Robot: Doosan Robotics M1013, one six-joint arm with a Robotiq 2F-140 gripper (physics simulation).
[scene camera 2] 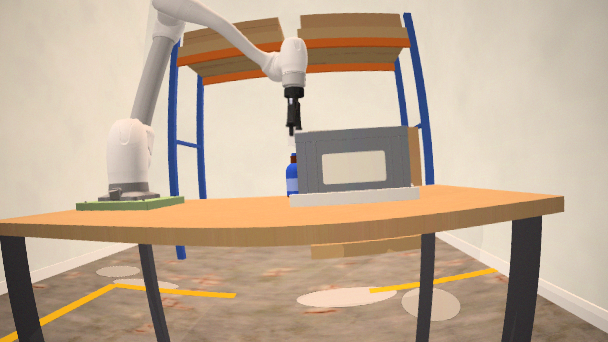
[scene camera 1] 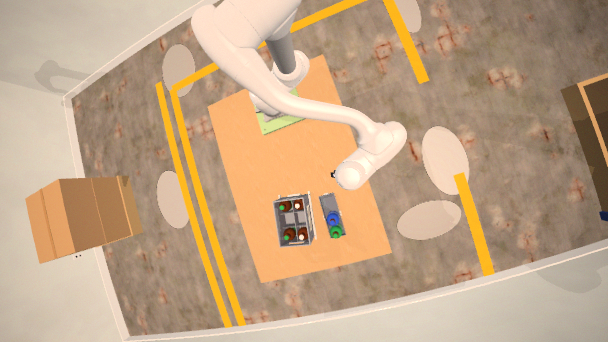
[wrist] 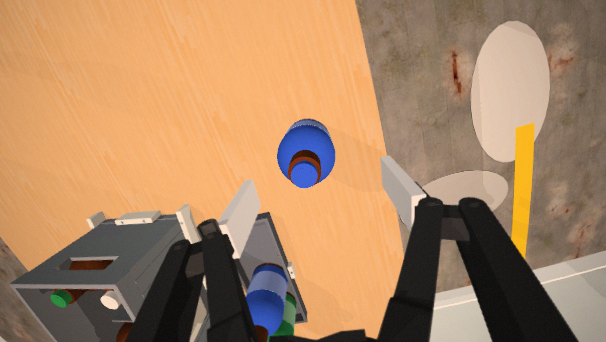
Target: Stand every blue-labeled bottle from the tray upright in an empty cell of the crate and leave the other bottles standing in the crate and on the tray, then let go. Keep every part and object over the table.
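Green-capped bottle point(wrist: 61, 297), visible. Gripper point(scene camera 2: 294, 146), visible. Wrist view, gripper again point(wrist: 317, 182).
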